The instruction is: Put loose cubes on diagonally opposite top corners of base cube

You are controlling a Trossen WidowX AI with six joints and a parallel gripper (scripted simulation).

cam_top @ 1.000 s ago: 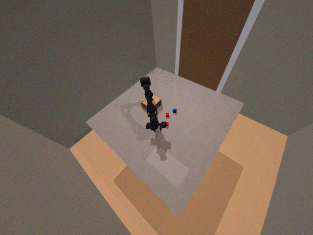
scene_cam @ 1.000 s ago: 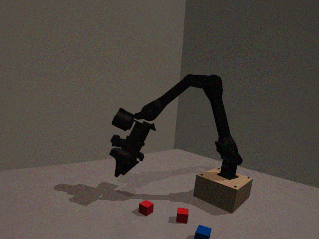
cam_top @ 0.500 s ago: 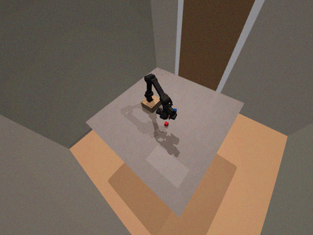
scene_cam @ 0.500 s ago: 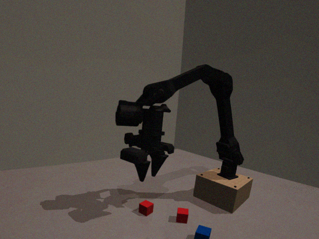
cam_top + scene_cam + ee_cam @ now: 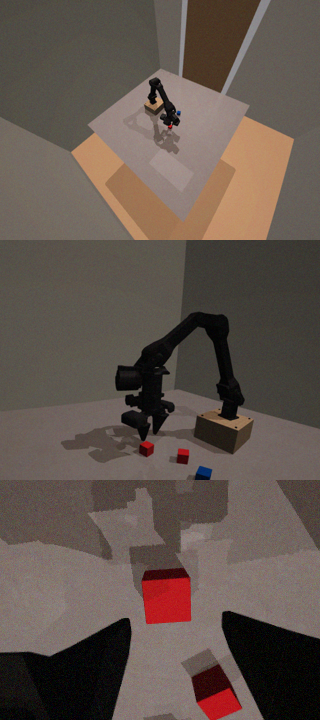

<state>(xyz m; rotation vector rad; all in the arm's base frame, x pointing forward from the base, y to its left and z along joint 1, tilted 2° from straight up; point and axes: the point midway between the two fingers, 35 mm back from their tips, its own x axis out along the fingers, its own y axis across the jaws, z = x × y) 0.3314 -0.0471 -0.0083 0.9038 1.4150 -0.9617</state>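
Right now my gripper tip is 18 cm to the right of the blue cube, 6 cm past it and 4 cm above it.
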